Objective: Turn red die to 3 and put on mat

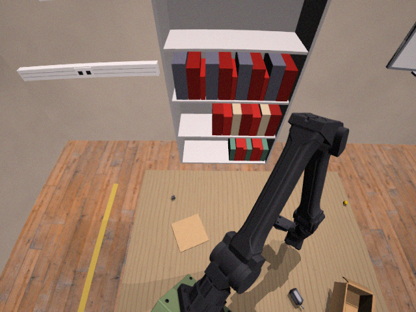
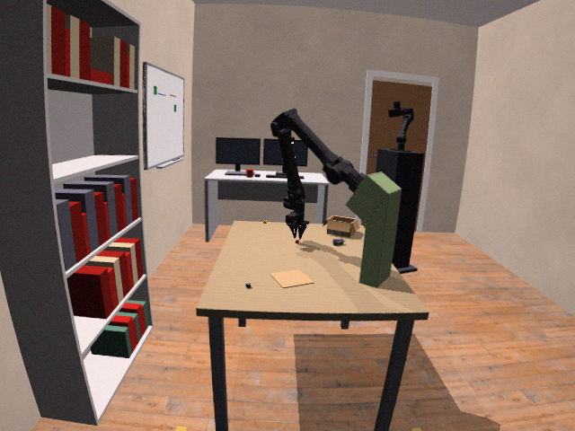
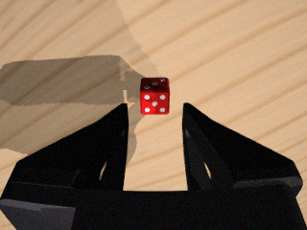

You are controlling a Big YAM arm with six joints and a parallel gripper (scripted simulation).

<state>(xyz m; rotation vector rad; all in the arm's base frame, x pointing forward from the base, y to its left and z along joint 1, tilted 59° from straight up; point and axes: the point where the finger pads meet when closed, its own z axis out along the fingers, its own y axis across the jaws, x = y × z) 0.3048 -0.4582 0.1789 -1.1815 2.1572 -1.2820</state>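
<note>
My hand is 2 cm above the red die. The rest, counted from my hand: yellow die: 40 cm to the right, 5 cm ahead, 2 cm below; then cardboard box: 33 cm behind, 9 cm to the right, 1 cm above; then dark object: 22 cm behind, 8 cm to the left, 2 cm below.
</note>
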